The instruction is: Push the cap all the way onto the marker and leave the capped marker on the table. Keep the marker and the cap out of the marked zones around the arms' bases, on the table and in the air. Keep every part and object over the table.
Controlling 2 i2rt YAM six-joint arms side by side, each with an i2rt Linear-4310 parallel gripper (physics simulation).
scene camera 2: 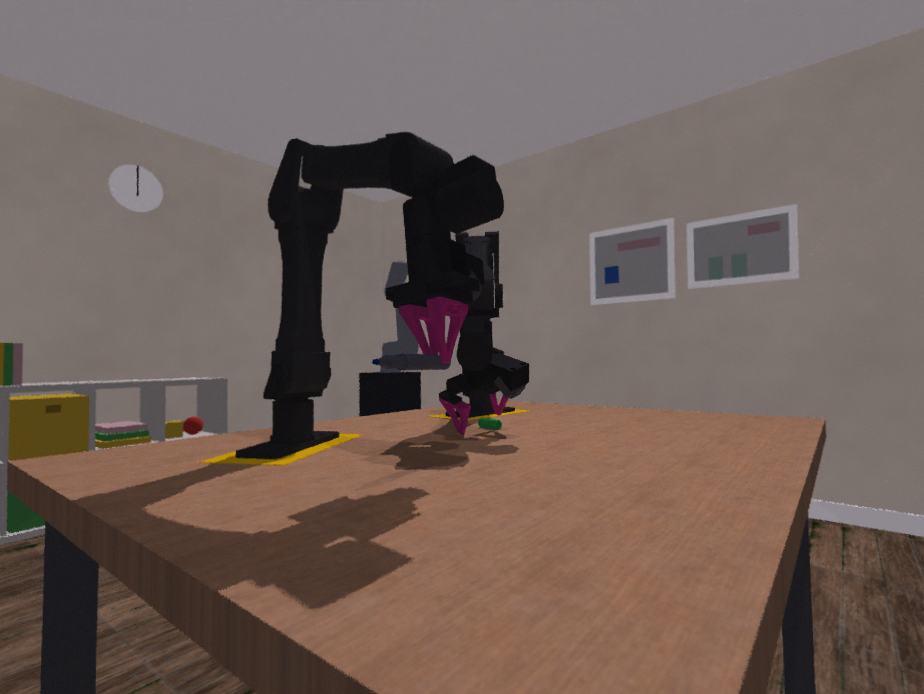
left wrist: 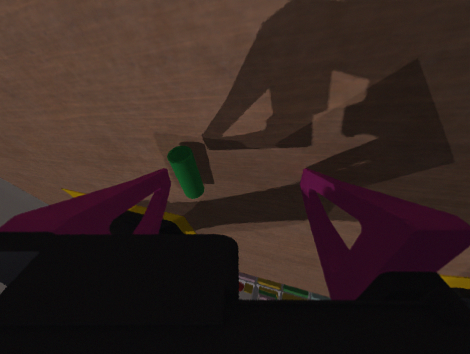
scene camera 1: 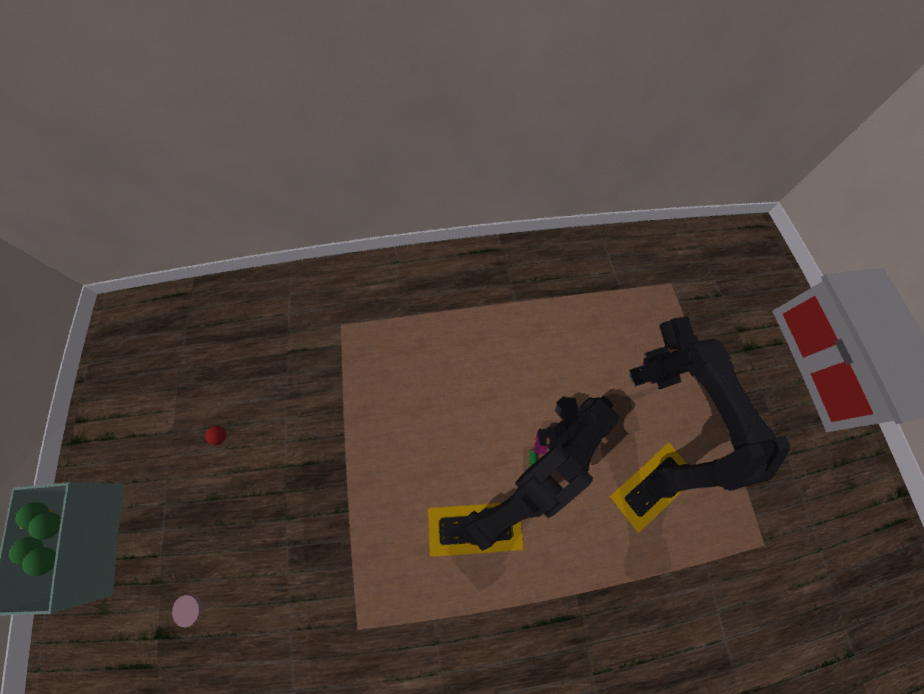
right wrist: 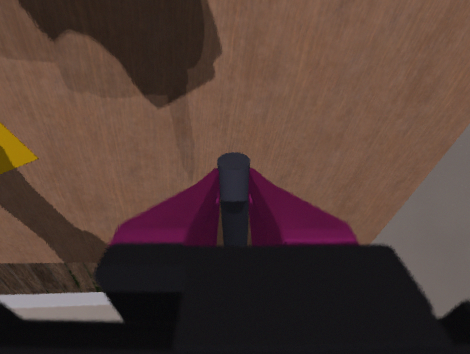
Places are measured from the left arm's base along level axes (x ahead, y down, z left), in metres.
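Pixels of known places: left gripper, fingertip midpoint: (scene camera 2: 479, 423) (left wrist: 235, 176); right gripper, fingertip midpoint: (scene camera 2: 439, 364) (right wrist: 234, 177); left arm's base, origin of the base link: (scene camera 2: 481, 413) (left wrist: 136, 218) (scene camera 1: 475, 528); right arm's base, origin of the base link: (scene camera 2: 293, 446) (scene camera 1: 654, 486).
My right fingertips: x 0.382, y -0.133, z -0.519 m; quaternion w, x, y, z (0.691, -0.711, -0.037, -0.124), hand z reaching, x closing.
Ahead of a thing's pixels: the offset from my right fingertips to its middle. Level surfaces: height alone.
The green cap {dx -0.201, dy +0.124, dz +0.334 m} (scene camera 1: 532, 457) (scene camera 2: 489, 423) (left wrist: 186, 172) appears to lie on its side on the table, its hollow end toward the top of the left wrist view. My left gripper (scene camera 2: 480, 423) (left wrist: 235, 176) is open around it, low over the table. The cap is between the spread fingers, close to the picture-left fingertip and not gripped. My right gripper (scene camera 2: 445, 363) (right wrist: 234, 177) is shut on the dark grey marker {dx +0.013, dy -0.003, dz -0.053 m} (scene camera 2: 414, 362) (right wrist: 234, 177), high above the table. In scene camera 2 the marker is about level, with a blue tip at its left end. My arms hide the marker in scene camera 1.
Yellow marked zones surround the left arm's base (scene camera 1: 438, 549) and the right arm's base (scene camera 1: 648, 520) on the wooden table {dy +0.133 m} (scene camera 1: 418, 395) (scene camera 2: 634, 522). The right arm's base stands near the table's left edge in scene camera 2. A shelf (scene camera 2: 214, 403) stands beyond the table.
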